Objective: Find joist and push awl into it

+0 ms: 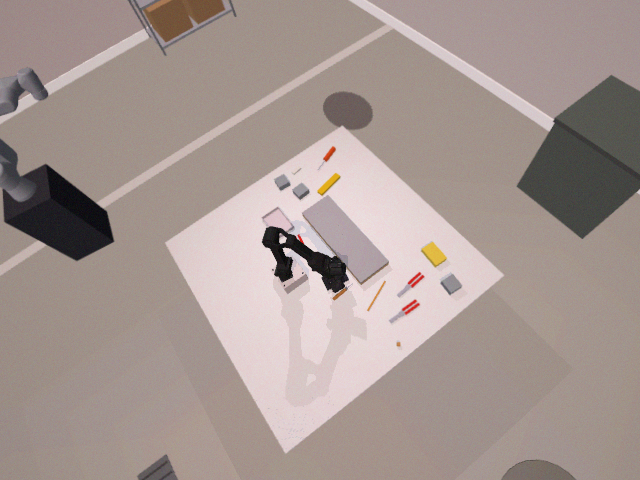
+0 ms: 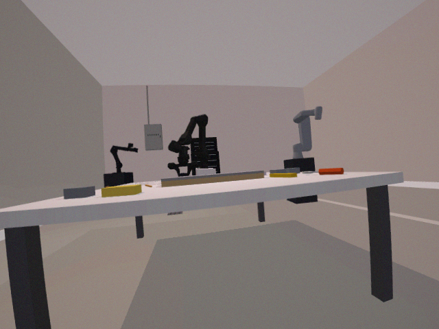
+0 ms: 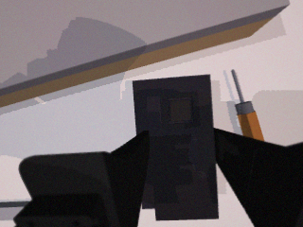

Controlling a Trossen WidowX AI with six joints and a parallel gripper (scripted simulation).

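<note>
Now: gripper tip 7 cm to the left of the awl and 2 cm above it. From my gripper tip the other things lie so: orange pencil: 13 cm ahead, 18 cm to the right, 2 cm below; stud finder: 2 cm above; square light: 2 cm ahead, 3 cm above.
</note>
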